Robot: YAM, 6 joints.
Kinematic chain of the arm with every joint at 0, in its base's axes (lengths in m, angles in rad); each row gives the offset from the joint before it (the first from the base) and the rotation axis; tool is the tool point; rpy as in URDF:
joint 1: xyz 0 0 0.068 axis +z
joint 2: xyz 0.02 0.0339 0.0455 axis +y
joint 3: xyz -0.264 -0.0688 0 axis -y
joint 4: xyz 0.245 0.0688 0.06 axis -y
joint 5: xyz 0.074 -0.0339 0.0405 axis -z
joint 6: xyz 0.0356 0 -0.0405 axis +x
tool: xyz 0 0 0 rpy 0 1.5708 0
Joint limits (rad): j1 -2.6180..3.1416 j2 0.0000..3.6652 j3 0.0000..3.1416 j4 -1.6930..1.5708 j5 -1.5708..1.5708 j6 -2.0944..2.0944
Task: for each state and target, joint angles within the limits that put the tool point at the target. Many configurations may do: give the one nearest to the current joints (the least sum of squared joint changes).
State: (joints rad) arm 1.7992 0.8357 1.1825 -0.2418 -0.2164 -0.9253
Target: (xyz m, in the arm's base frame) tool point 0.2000 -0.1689 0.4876
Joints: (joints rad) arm 2.4587 0.0730 1.5768 -0.1640 -0.1355 -0.9253
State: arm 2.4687 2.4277 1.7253 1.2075 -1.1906 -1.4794
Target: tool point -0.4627 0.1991 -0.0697
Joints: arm 2.6712 2.9700 1.7228 1.0774 -1.1339 -1.4794
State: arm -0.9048 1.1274 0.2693 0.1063 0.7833 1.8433
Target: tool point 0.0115 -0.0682 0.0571
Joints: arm -0.9889 1.1974 0.0000 -0.4321 0.8995 1.8433
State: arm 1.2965 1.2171 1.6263 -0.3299 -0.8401 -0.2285
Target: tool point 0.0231 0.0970 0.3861
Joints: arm 1.0749 0.6077 1.0235 -0.7465 -0.8122 -0.2285
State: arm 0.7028 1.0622 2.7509 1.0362 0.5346 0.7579
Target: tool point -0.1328 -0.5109 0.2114
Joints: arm 1.2799 0.4711 3.1416 1.3444 0.5737 0.7579
